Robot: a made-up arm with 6 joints.
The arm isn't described. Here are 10 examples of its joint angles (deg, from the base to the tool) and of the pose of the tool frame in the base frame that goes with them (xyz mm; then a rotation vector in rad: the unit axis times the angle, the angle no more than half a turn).
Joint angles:
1: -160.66 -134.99 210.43 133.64 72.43 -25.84
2: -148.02 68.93 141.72 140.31 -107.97 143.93
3: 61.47 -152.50 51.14 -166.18 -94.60 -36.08
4: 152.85 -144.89 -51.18 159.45 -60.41 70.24
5: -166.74 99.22 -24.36 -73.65 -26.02 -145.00
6: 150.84 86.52 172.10 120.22 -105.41 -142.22
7: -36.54 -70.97 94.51 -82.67 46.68 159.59
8: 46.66 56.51 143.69 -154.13 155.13 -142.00
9: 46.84 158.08 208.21 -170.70 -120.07 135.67
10: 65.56 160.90 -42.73 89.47 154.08 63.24
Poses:
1: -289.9 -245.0 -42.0 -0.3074 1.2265 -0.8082
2: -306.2 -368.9 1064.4 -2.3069 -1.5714 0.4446
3: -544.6 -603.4 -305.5 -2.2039 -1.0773 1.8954
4: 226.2 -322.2 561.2 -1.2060 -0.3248 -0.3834
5: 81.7 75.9 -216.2 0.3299 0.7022 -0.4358
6: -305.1 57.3 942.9 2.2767 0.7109 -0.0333
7: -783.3 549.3 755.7 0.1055 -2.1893 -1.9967
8: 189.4 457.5 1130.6 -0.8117 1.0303 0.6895
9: 259.1 559.0 354.0 -0.9973 2.5250 -1.2770
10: -214.5 -476.5 -44.4 0.1935 0.7816 1.4327
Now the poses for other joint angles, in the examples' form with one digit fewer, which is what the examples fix.
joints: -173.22 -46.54 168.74 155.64 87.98 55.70
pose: 787 -86 128 -0.639 -0.666 -0.671
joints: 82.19 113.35 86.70 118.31 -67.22 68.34
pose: 47 1027 -21 2.851 0.614 0.396
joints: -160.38 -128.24 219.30 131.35 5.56 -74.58
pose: -261 -231 24 0.068 1.305 -2.300
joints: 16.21 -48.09 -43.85 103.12 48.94 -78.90
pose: 283 129 788 -0.426 -0.116 1.123
